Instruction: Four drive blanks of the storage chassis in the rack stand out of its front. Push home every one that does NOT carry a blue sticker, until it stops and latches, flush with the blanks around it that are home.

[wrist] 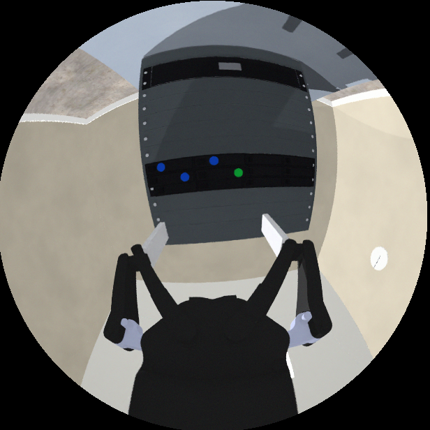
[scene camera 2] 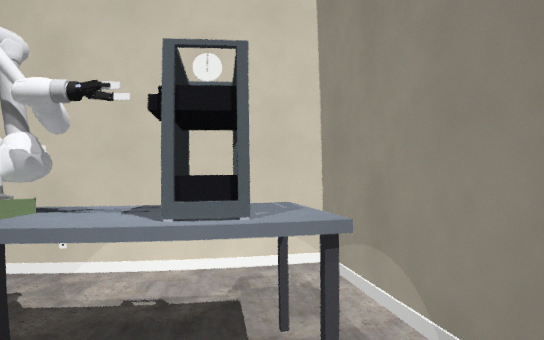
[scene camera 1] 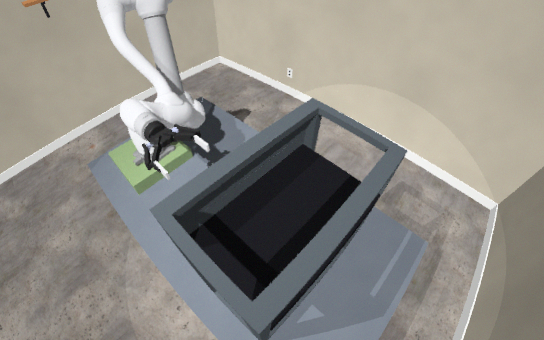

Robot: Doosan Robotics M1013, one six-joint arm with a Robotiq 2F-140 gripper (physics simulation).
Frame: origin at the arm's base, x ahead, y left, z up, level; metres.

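Seen in the pictures: gripper, fingertip midpoint: (scene camera 2: pixel 125 91) (scene camera 1: pixel 188 161).
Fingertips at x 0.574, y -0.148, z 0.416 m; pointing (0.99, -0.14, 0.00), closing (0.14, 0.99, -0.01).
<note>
A point is followed by its place in that frame.
The black storage chassis (scene camera 2: pixel 206 98) @[x 0.863, y -0.343, z 0.352 m] (wrist: pixel 270 172) sits in the upper part of the grey rack (scene camera 2: pixel 242 150) @[x 0.977, y -0.394, z 0.168 m] (scene camera 1: pixel 210 187) @[x 0.772, y -0.238, z 0.547 m]. In the wrist view its front carries three blue stickers (wrist: pixel 160 167) (wrist: pixel 184 177) (wrist: pixel 214 160) and one green sticker (wrist: pixel 238 172). The single blanks are too dark to tell apart there, and how far each stands out cannot be told. In scene camera 2, a black part (scene camera 2: pixel 154 104) @[x 0.689, y -0.309, z 0.331 m] juts out of the rack's front on the left. My gripper (scene camera 1: pixel 187 158) @[x 0.574, y -0.148, z 0.416 m] (scene camera 2: pixel 122 91) @[x 0.574, y -0.148, z 0.416 m] (wrist: pixel 213 226) is open and empty, in front of the rack and apart from it, at about the chassis's height.
A second black unit (scene camera 2: pixel 206 188) @[x 0.862, y -0.338, z 0.041 m] (wrist: pixel 192 73) with a pale label is low in the rack. The rack stands on a blue-grey table (scene camera 1: pixel 150 200) @[x 0.184, y -0.206, z -0.065 m] (scene camera 2: pixel 300 226) @[x 1.129, y -0.520, z -0.080 m]. The arm's base is on a green block (scene camera 1: pixel 145 180) @[x 0.116, y -0.156, z -0.004 m] (scene camera 2: pixel 22 207) @[x 0.145, y 0.031, z -0.032 m]. A white disc (scene camera 2: pixel 207 67) (wrist: pixel 379 258) shows on the wall.
</note>
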